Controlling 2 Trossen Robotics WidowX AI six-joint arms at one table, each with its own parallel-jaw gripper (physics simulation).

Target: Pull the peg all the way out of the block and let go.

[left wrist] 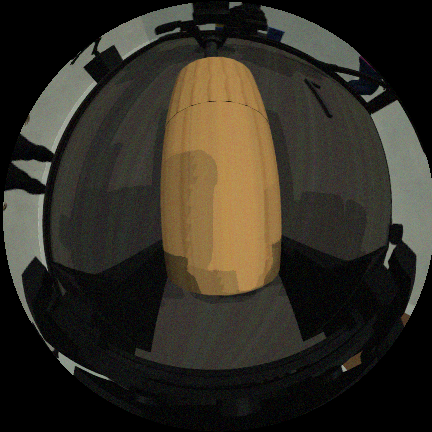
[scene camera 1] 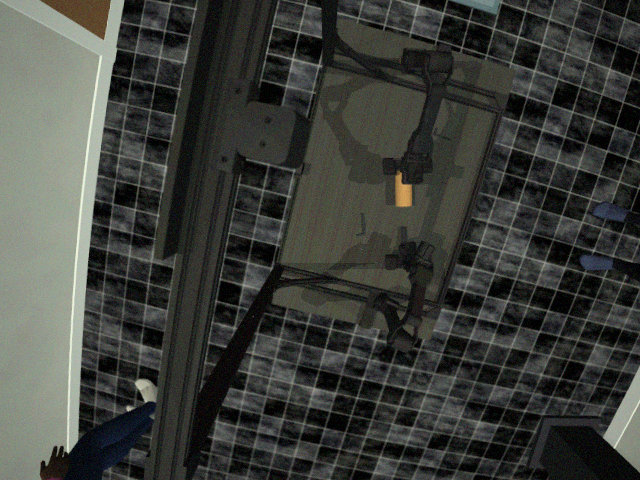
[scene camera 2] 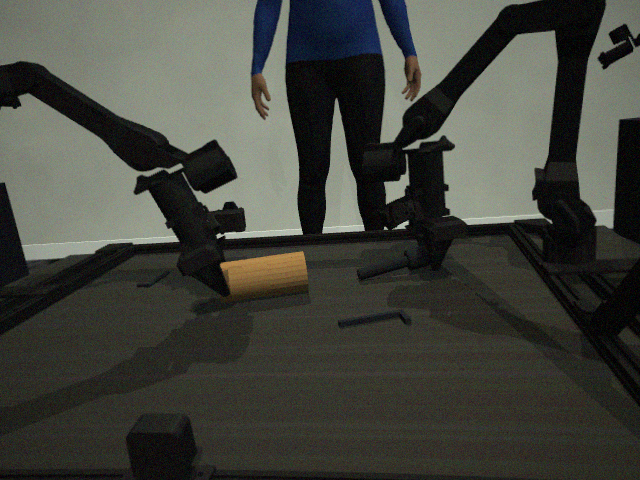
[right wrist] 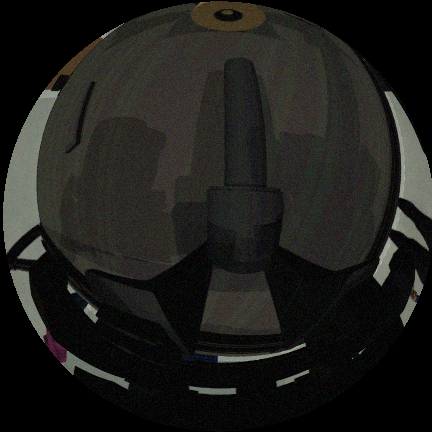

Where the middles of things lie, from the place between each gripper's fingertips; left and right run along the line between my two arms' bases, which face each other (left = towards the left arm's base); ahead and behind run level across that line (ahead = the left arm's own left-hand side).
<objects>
My left hand is 1 cm short of the wooden block (scene camera 2: 279, 274), 6 cm to the left of it and 1 cm below it. The rest, counted from my left hand: dark peg (scene camera 2: 418, 257) (5 cm ahead, 28 cm to the right).
My right hand is 10 mm past the dark peg, 70 mm to the right of it and 20 mm below it. Round my right hand: wooden block: 40 mm behind, 290 mm to the left, 30 mm above.
</objects>
